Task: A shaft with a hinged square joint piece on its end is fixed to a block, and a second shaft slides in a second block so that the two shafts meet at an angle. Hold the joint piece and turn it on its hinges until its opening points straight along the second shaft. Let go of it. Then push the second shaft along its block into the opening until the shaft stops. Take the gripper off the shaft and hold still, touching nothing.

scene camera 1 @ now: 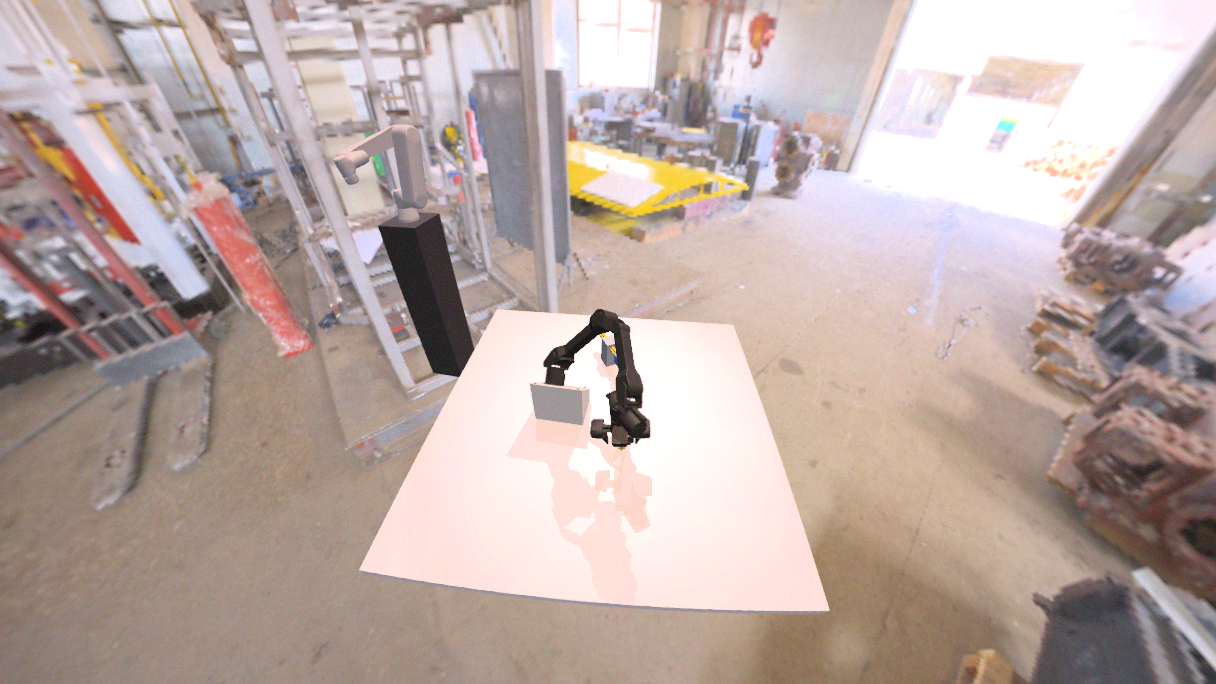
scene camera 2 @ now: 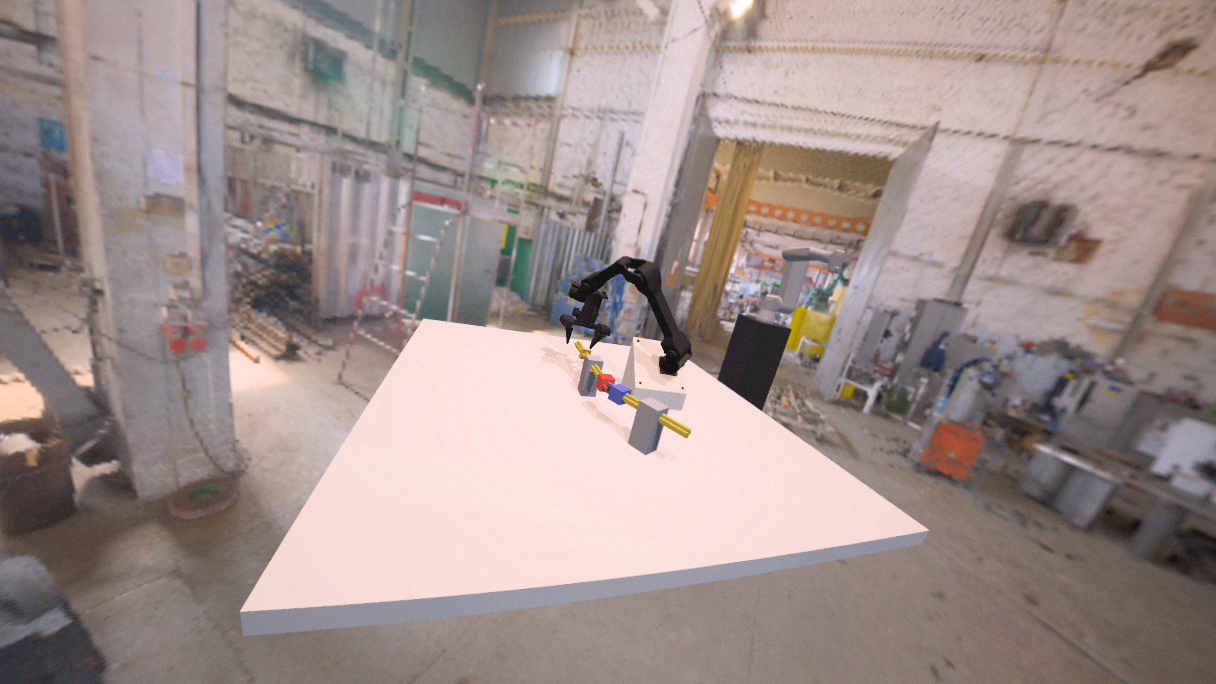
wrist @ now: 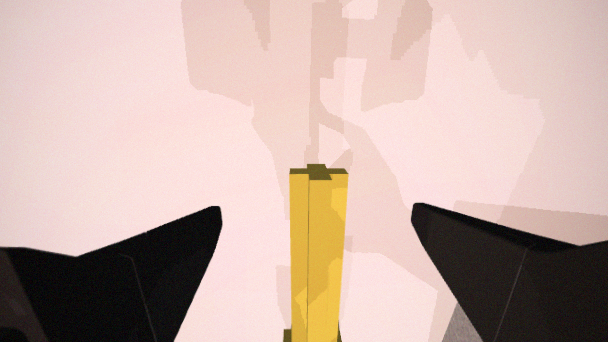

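Note:
Open and holding nothing, the gripper [scene camera 1: 621, 443] is in view. Scene camera 2 also shows the gripper [scene camera 2: 578, 346], and the wrist view shows the gripper [wrist: 317, 213] as well.

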